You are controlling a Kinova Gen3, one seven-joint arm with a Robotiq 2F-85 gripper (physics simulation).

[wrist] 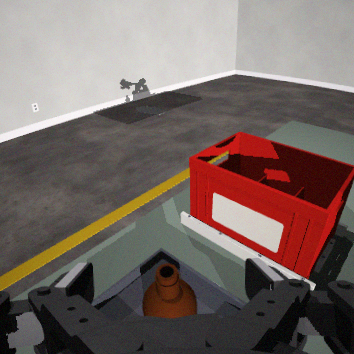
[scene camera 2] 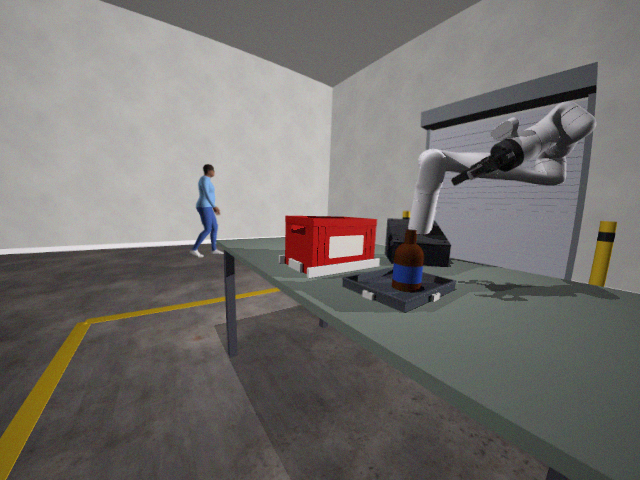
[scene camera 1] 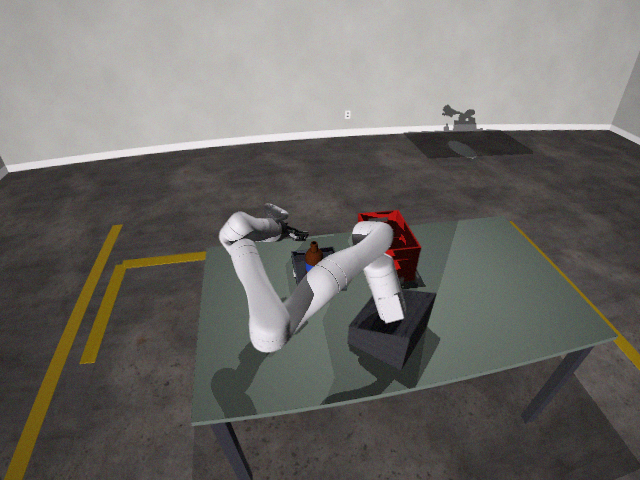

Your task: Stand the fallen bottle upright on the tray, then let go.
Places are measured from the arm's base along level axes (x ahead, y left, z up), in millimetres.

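Where they show: gripper, fingertip midpoint: (wrist: 169,277) (scene camera 2: 460,179) (scene camera 1: 296,229); arm's base, link origin: (scene camera 2: 418,229) (scene camera 1: 392,312).
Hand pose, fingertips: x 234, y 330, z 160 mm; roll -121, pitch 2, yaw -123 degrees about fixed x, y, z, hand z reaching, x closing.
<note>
Each offset is from my fingertips to the top centre of the thing. "spot": to the spot under its first point. Level surfaces: height alone.
A brown bottle with a blue label @(dx +100, dy -55, dz -134 mm) (scene camera 1: 313,255) (scene camera 2: 407,264) (wrist: 170,300) stands upright on the dark shallow tray @(dx +109, dy -67, dz -268 mm) (scene camera 2: 379,298) (wrist: 222,298). In scene camera 1 the arm hides the bottle's lower part and some of the tray @(spot: dx +82, dy +16, dz -289 mm) (scene camera 1: 297,274). My gripper (scene camera 1: 305,236) (scene camera 2: 456,180) (wrist: 169,277) is open and empty. It is above the bottle and off to one side, tilted downward, clear of the bottle. In the wrist view the bottle's neck shows between the two spread fingers, but lies beyond and below them.
A red crate @(dx +181, dy -357, dz -119 mm) (scene camera 1: 408,256) (scene camera 2: 305,242) (wrist: 200,192) stands near the tray, with white strips at its base. A dark angled block (scene camera 1: 379,341) (scene camera 2: 439,253) stands by the arm's base. The green table @(dz -294 mm) (scene camera 1: 491,294) carries them. A person (scene camera 2: 206,206) is on the floor beyond it.
</note>
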